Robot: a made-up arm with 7 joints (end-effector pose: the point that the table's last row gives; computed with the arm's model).
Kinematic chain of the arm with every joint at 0, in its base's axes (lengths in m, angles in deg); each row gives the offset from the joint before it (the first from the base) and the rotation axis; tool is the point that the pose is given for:
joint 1: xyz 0 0.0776 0 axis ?
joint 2: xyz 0 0.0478 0 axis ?
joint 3: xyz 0 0 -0.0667 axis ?
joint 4: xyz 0 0 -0.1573 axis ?
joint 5: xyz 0 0 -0.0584 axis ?
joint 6: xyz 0 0 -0.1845 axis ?
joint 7: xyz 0 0 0 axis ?
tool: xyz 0 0 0
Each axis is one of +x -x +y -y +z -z.
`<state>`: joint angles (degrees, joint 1 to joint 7).
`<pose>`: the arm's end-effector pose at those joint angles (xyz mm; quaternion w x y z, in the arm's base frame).
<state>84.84 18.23 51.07 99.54 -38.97 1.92 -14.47</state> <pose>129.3 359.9 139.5 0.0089 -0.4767 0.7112 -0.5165</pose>
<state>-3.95 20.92 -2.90 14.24 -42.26 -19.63 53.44</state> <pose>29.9 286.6 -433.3 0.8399 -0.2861 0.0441 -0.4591</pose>
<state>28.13 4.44 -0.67 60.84 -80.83 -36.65 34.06</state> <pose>348.1 149.4 -201.2 0.4197 0.1927 -0.4465 -0.7664</pose>
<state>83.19 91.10 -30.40 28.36 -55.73 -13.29 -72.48</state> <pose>61.4 564.2 92.9 0.0485 -0.9670 0.2347 0.0866</pose>
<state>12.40 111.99 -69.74 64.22 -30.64 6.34 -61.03</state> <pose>88.3 507.9 -49.0 0.1598 0.6424 -0.1589 -0.7325</pose>
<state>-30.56 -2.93 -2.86 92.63 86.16 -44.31 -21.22</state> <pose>100.9 102.4 -305.7 0.4547 -0.0430 -0.4236 0.7823</pose>
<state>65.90 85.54 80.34 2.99 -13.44 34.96 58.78</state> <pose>22.6 591.5 -7.8 0.4463 -0.1742 -0.8067 0.3460</pose>
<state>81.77 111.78 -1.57 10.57 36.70 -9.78 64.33</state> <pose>-162.4 555.6 68.5 0.4496 0.3853 -0.7960 0.1256</pose>
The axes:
joint 1: -y
joint 2: +x
joint 3: +z
joint 4: -y
joint 5: +z
joint 6: +y
joint 7: -x

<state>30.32 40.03 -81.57 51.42 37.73 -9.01 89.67</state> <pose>230.2 223.1 -338.4 0.5938 -0.5795 0.0009 -0.5582</pose>
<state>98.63 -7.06 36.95 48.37 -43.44 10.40 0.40</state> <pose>369.6 186.3 202.8 0.4452 0.1454 -0.8712 0.1475</pose>
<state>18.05 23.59 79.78 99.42 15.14 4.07 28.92</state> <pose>63.5 415.2 -57.6 0.3491 0.3389 -0.8461 0.2178</pose>
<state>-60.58 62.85 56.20 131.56 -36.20 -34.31 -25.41</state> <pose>141.7 250.3 -36.1 0.0577 0.3458 -0.7117 -0.6088</pose>
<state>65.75 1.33 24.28 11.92 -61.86 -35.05 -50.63</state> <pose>439.2 156.7 -147.7 0.4217 0.3808 -0.8200 0.0692</pose>
